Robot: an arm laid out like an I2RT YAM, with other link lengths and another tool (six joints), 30 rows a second.
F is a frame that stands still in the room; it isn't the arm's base.
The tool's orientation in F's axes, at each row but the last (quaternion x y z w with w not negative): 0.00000, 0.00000, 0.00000, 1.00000; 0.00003, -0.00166, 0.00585, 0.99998; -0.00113, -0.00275, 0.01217, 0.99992; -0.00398, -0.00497, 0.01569, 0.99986
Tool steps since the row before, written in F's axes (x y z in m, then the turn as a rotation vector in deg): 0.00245, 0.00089, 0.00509, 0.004, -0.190, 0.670; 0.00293, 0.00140, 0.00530, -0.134, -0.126, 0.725; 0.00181, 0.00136, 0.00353, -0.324, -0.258, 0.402; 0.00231, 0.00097, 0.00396, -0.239, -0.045, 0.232
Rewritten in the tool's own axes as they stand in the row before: 0.00245, 0.00089, 0.00509, 0.004, -0.190, 0.670; 0.00296, 0.00137, 0.00529, -0.133, -0.124, 0.725; 0.00186, 0.00131, 0.00352, -0.328, -0.251, 0.403; 0.00238, 0.00086, 0.00394, -0.238, -0.039, 0.234
